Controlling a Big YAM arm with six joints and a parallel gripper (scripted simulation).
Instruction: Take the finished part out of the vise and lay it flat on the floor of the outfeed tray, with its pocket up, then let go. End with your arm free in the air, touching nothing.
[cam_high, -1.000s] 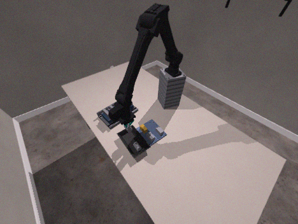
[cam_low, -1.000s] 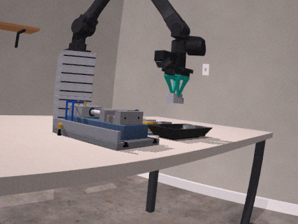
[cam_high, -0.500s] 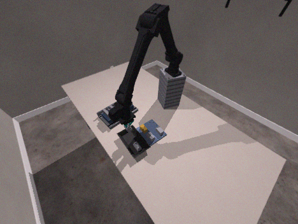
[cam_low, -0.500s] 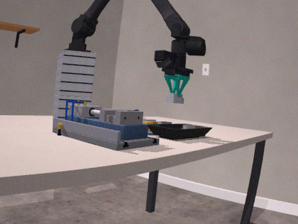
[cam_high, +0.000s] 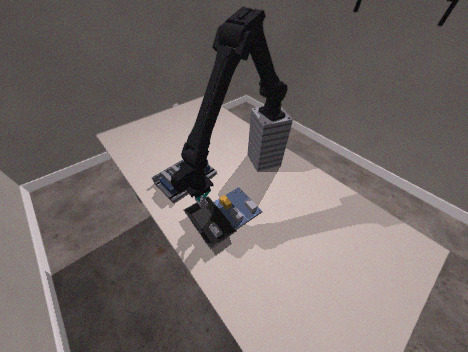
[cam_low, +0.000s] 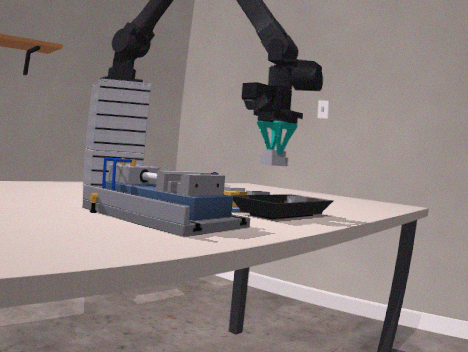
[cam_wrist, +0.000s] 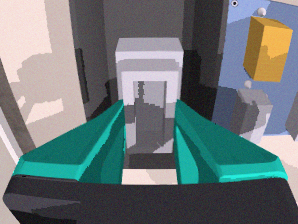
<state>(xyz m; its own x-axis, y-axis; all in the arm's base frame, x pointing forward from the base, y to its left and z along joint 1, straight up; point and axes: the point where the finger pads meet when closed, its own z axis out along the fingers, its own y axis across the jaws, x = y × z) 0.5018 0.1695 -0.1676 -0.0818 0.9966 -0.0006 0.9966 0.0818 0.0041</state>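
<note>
Right now the yellow block is 130 mm below my hand and 120 mm behind it. Round my hand: blue fixture plate: 170 mm behind, 150 mm below, 40 mm to the left.
</note>
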